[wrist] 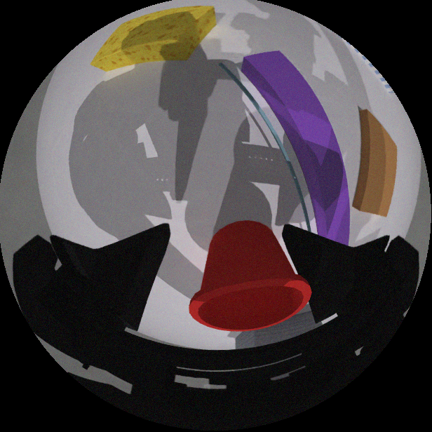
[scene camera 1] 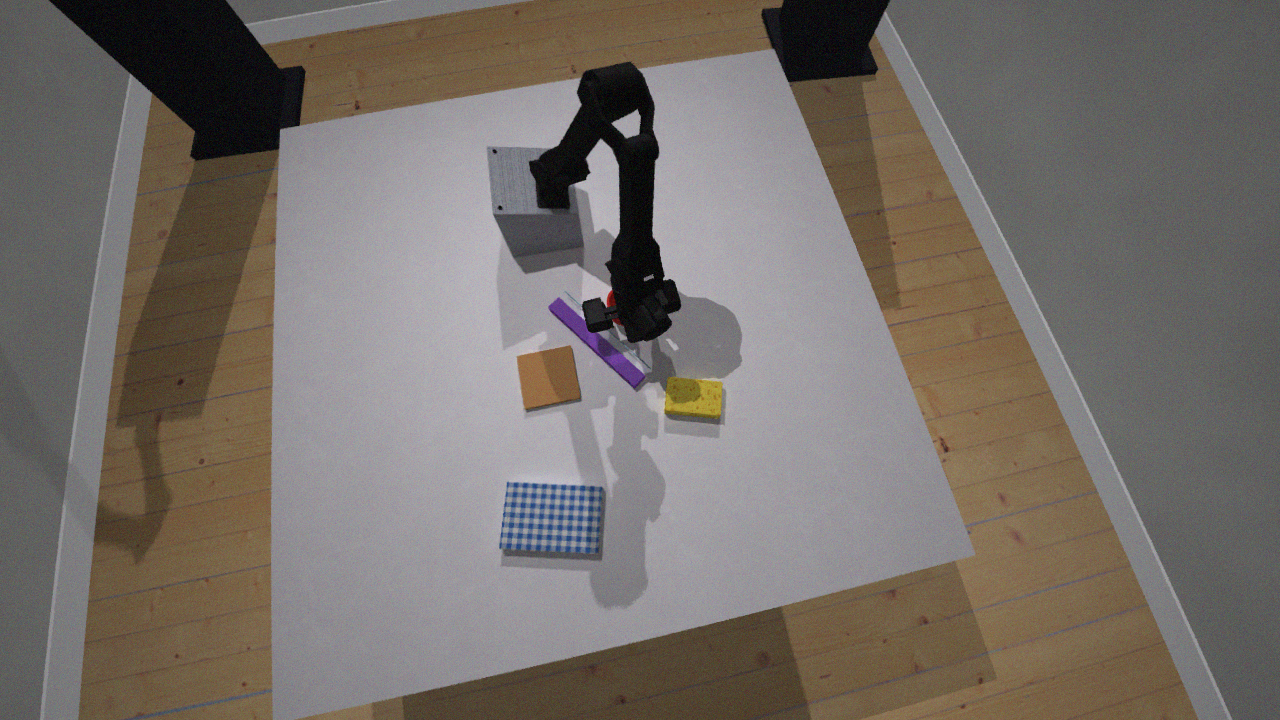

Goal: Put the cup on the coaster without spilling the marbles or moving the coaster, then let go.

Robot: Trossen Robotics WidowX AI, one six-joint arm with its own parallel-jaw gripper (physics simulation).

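Frame: origin at the arm's base, x back, y right, z up, level; metres.
Where they show: arm's base, origin of its link: (scene camera 1: 552,194).
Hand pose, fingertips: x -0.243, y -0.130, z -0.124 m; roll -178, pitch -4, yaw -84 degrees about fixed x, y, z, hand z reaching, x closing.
Each offset is from my fingertips to the centre of the thing.
A red cup (scene camera 1: 613,307) (wrist: 245,260) stands upright on the table behind a purple bar. It is mostly hidden by the gripper in the scene view. Its marbles do not show; the inside that shows in the wrist view is plain red. My gripper (scene camera 1: 631,308) (wrist: 228,230) is open, with its fingers on either side of the cup. In the wrist view the cup is nearer the right finger, its rim overlapping that finger's edge; whether they touch I cannot tell. The orange-brown square coaster {dx -0.098, dy +0.191, dz -0.005 m} (scene camera 1: 548,377) (wrist: 377,167) lies flat beyond the bar, with nothing on it.
The purple bar {dx -0.031, dy +0.078, dz -0.001 m} (scene camera 1: 595,342) (wrist: 310,130) lies diagonally between cup and coaster, with a thin clear pane (wrist: 272,127) along its cup side. A yellow sponge {dx -0.184, dy -0.094, dz +0.003 m} (scene camera 1: 693,398) (wrist: 155,40) lies right of the coaster. A blue checked cloth {dx -0.372, dy +0.207, dz +0.001 m} (scene camera 1: 552,517) is at the front, a grey block (scene camera 1: 514,183) behind.
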